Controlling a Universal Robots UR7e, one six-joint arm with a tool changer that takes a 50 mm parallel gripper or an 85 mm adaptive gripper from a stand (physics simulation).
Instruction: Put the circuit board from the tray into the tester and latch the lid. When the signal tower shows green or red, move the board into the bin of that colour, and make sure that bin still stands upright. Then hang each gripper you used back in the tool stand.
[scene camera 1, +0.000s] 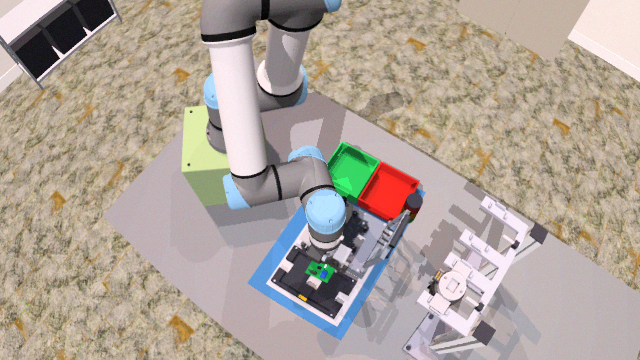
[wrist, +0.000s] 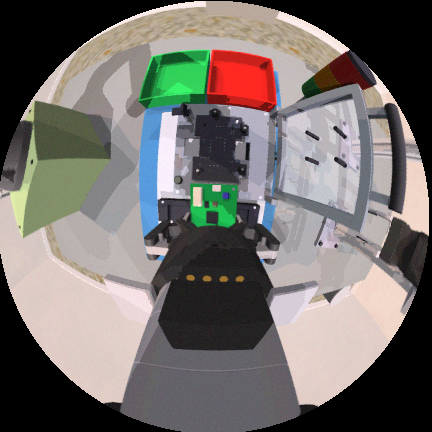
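Places are measured from the arm's base along level axes (x ahead, y left, z up), in centimetres.
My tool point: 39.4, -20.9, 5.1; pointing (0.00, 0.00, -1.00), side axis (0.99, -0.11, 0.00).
Observation:
Ahead of a thing's pixels: the offset from my tool point to its top centre, as dx, dy, dz. "spot": to the spot under its first point.
The green circuit board {-0.1, +0.3, -16.1} (scene camera 1: 316, 270) (wrist: 214, 200) is between the fingertips of my gripper (scene camera 1: 324, 266) (wrist: 215, 223), which is shut on it, over the black tray (scene camera 1: 320, 296) (wrist: 172, 205). How high the board is above the tray I cannot tell. The tester {spot: +8.3, +12.1, -21.7} (scene camera 1: 367, 240) (wrist: 257, 185) has a black nest with no board in it. Its clear lid (scene camera 1: 387, 242) (wrist: 361, 165) stands open. The signal tower {spot: +16.4, +18.5, -1.9} (scene camera 1: 413, 205) (wrist: 337, 72) shows dull green, amber and red sections, none plainly lit. The green bin {-6.2, +33.1, -23.0} (scene camera 1: 352, 172) (wrist: 177, 77) and red bin {+8.7, +31.1, -23.0} (scene camera 1: 389, 191) (wrist: 241, 77) stand upright side by side.
The tool stand (scene camera 1: 480, 245) is at the right, with another gripper (scene camera 1: 451, 286) (wrist: 407, 245) hanging in it. The raised lid and its dark handle (wrist: 396, 157) stick up between tester and stand. The green robot base (scene camera 1: 205, 150) (wrist: 65, 165) is on the other side.

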